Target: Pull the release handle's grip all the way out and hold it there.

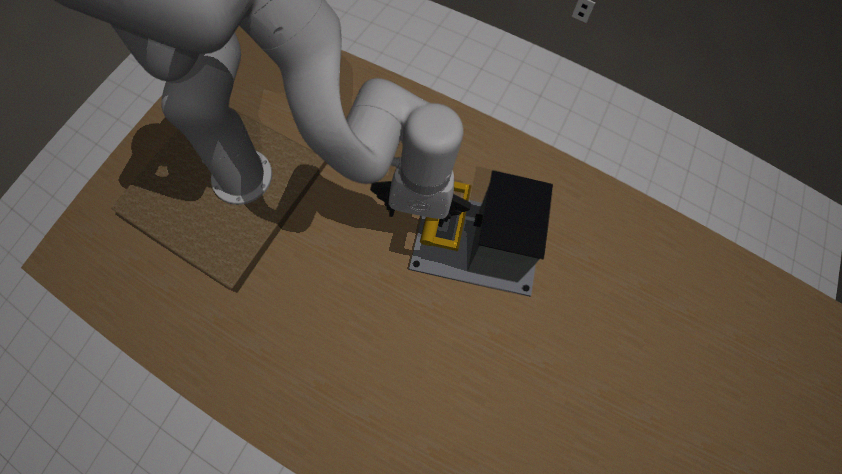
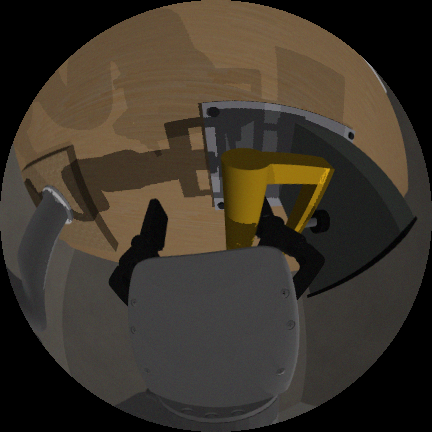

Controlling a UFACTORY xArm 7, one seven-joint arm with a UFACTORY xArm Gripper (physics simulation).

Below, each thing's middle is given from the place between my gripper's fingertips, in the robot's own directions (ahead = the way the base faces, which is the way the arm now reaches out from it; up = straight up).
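Scene:
So you can picture it, my gripper is 3 cm to the right of the grey base plate (image 1: 432,260) and 12 cm short of it, and it's 7 cm above that plate.

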